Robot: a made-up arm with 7 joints. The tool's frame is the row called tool. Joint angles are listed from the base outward.
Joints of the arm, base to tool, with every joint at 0 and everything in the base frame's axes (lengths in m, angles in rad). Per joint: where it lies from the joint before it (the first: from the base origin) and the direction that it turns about. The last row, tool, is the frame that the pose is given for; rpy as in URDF.
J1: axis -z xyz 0 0 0.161
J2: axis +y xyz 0 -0.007 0.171
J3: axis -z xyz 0 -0.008 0.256
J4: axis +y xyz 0 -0.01 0.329
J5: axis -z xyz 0 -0.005 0.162
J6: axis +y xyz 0 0 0.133
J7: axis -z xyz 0 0 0.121
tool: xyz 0 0 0 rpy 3.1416 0 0
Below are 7 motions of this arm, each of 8 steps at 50 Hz.
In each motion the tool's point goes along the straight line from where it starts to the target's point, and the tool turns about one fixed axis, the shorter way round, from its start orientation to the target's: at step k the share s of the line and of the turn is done. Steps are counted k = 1, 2, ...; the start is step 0. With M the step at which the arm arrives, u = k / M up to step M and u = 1 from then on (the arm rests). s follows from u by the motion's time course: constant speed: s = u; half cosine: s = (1 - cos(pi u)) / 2; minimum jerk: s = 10 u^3 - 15 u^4 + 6 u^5.
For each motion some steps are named. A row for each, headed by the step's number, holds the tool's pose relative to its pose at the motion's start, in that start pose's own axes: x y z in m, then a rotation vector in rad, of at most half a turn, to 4 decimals.
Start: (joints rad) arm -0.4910 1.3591 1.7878 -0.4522 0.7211 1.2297 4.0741
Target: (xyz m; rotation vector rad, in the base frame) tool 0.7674 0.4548 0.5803 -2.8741 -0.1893 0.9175
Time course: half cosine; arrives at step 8
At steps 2, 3, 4, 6, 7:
2: 0.0030 0.0046 0.0002 -0.0021 -0.0048 0.0005
3: 0.0062 0.0098 0.0005 -0.0043 -0.0102 0.0012
4: 0.0101 0.0158 0.0008 -0.0070 -0.0165 0.0019
6: 0.0173 0.0270 0.0014 -0.0120 -0.0282 0.0032
7: 0.0194 0.0304 0.0016 -0.0135 -0.0318 0.0036

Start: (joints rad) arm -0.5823 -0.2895 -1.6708 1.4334 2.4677 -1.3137 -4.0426
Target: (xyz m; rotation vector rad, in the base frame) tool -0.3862 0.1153 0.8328 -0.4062 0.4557 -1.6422
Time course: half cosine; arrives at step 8
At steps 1, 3, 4, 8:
1: 0.0006 -0.0005 0.0001 -0.0008 0.0013 0.0041
3: 0.0050 -0.0040 0.0009 -0.0064 0.0108 0.0330
4: 0.0081 -0.0065 0.0014 -0.0103 0.0176 0.0534
8: 0.0162 -0.0130 0.0028 -0.0206 0.0351 0.1069

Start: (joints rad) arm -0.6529 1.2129 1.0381 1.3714 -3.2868 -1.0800 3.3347
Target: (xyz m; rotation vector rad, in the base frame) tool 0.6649 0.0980 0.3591 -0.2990 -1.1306 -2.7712
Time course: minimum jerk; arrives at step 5
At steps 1, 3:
1: 0.0000 0.0001 0.0006 -0.0017 0.0016 0.0018
3: -0.0003 0.0011 0.0075 -0.0205 0.0190 0.0210

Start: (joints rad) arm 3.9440 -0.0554 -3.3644 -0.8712 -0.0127 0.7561 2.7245
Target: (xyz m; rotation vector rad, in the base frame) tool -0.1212 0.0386 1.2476 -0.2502 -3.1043 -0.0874
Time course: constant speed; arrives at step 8
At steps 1, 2, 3, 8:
1: -0.0062 -0.0061 -0.0006 -0.0095 0.0109 0.0010
2: -0.0125 -0.0122 -0.0013 -0.0189 0.0219 0.0020
3: -0.0187 -0.0182 -0.0019 -0.0284 0.0328 0.0029
8: -0.0499 -0.0486 -0.0051 -0.0758 0.0874 0.0078

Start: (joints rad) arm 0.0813 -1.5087 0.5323 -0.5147 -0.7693 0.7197 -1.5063
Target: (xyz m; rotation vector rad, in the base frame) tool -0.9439 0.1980 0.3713 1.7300 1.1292 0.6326
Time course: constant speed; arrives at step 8
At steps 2, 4, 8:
2: 0.0042 0.0185 -0.0100 0.0267 0.0019 0.0123
4: 0.0084 0.0370 -0.0200 0.0535 0.0037 0.0247
8: 0.0169 0.0740 -0.0400 0.1069 0.0074 0.0494

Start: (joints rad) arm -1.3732 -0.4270 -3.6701 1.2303 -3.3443 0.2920 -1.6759
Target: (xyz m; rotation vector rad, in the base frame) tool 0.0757 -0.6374 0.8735 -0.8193 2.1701 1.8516
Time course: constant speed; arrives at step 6
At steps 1, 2, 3, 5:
1: -0.0018 -0.0021 0.0006 -0.0064 0.0045 0.0035
2: -0.0036 -0.0042 0.0012 -0.0127 0.0091 0.0070
3: -0.0054 -0.0063 0.0018 -0.0191 0.0136 0.0106
5: -0.0090 -0.0105 0.0030 -0.0318 0.0226 0.0176

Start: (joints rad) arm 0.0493 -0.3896 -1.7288 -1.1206 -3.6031 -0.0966 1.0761
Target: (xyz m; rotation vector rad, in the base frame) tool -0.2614 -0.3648 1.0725 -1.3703 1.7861 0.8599
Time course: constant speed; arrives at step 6
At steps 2, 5, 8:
2: 0.0012 0.0037 0.0003 -0.0019 0.0058 -0.0154
5: 0.0031 0.0092 0.0008 -0.0047 0.0144 -0.0386
8: 0.0037 0.0111 0.0009 -0.0056 0.0173 -0.0463

